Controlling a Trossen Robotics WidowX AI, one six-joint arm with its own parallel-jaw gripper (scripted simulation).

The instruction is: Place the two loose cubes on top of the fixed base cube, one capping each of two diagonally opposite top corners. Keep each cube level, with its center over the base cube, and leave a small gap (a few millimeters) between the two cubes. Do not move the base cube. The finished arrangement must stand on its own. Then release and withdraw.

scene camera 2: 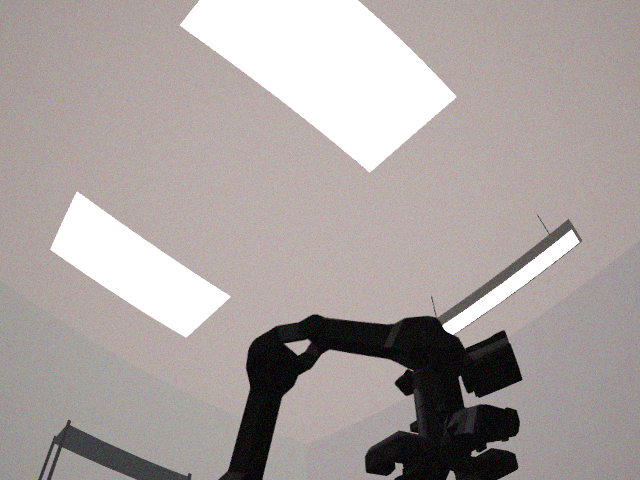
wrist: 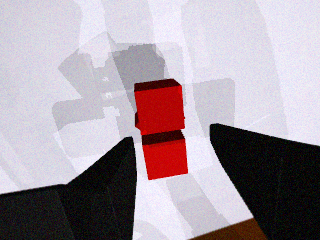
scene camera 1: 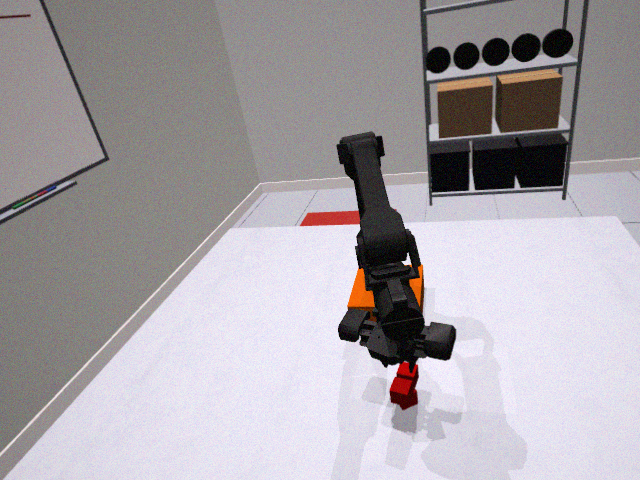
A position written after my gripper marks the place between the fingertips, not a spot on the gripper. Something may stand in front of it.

In view: my gripper (scene camera 1: 398,368), a red cube (wrist: 159,103) and a red cube (wrist: 165,155).
My gripper also shows in the wrist view (wrist: 172,138).
